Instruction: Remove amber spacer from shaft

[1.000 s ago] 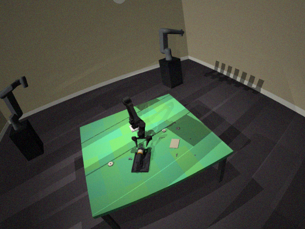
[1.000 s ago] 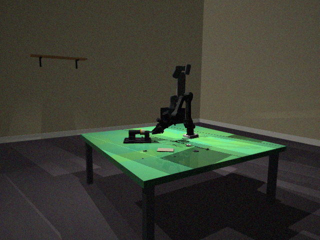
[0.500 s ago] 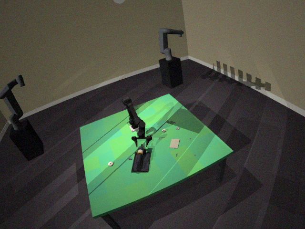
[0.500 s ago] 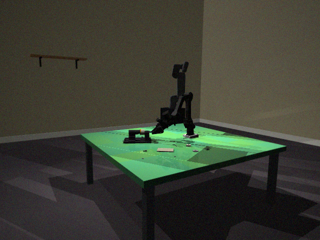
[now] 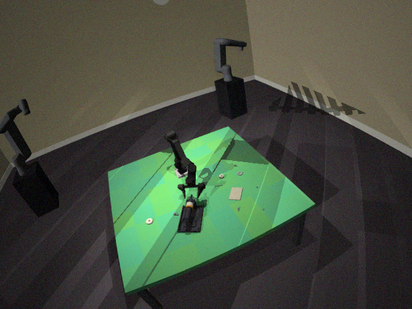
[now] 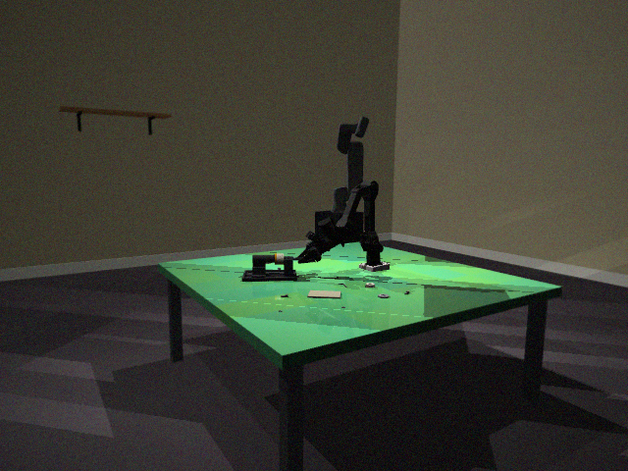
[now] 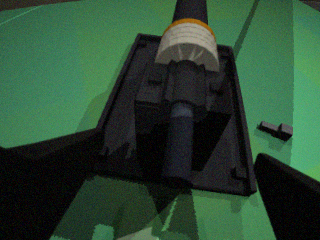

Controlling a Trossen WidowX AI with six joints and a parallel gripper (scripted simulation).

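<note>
My gripper tip is now 40 mm short of the shaft, 30 mm to the left of it and 10 mm below it. From my gripper tip the other things lie so: white spacer (50 mm ahead, 40 mm to the right, 10 mm above); then amber spacer (80 mm ahead, 60 mm to the right, 10 mm above); then dark two-part piece (140 mm to the right, 70 mm below).
</note>
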